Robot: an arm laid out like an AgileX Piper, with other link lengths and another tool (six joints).
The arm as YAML. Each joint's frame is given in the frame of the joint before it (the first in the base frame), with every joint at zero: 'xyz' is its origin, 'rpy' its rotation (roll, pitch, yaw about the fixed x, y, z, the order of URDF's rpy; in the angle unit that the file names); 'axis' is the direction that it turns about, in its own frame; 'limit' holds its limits. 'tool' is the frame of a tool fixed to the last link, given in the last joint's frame.
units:
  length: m
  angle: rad
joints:
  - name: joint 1
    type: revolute
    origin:
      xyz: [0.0, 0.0, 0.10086]
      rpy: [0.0, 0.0, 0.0]
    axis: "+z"
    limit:
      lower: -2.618
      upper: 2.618
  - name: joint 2
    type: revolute
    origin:
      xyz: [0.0, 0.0, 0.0]
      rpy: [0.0, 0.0, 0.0]
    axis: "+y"
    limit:
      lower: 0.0
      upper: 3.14
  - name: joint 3
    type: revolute
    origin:
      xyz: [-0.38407, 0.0, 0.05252]
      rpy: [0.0, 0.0, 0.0]
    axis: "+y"
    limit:
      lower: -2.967
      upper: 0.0
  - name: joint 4
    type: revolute
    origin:
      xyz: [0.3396, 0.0, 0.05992]
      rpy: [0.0, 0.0, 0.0]
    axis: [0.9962, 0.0, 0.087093]
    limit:
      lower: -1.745
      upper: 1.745
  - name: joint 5
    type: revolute
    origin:
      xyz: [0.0, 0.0, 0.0]
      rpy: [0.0, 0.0, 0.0]
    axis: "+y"
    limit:
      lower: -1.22
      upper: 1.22
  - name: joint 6
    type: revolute
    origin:
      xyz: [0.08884, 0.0, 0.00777]
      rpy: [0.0, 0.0, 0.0]
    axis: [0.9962, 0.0, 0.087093]
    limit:
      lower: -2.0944
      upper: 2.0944
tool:
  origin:
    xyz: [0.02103, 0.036, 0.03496]
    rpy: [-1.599, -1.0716, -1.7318]
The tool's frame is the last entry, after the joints.
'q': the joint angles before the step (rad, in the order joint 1, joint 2, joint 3, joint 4, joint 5, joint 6). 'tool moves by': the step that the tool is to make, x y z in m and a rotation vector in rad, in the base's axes. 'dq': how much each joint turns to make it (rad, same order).
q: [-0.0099 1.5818 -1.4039 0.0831 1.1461 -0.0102]
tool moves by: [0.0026 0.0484 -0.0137 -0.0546 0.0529 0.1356]
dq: [0.1085 0.0414 -0.0262 -0.0463 0.0413 -0.0211]
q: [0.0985 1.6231 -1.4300 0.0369 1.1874 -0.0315]
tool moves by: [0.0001 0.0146 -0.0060 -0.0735 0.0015 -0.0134]
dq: [0.0540 0.0068 -0.0001 -0.0950 0.0048 0.0807]
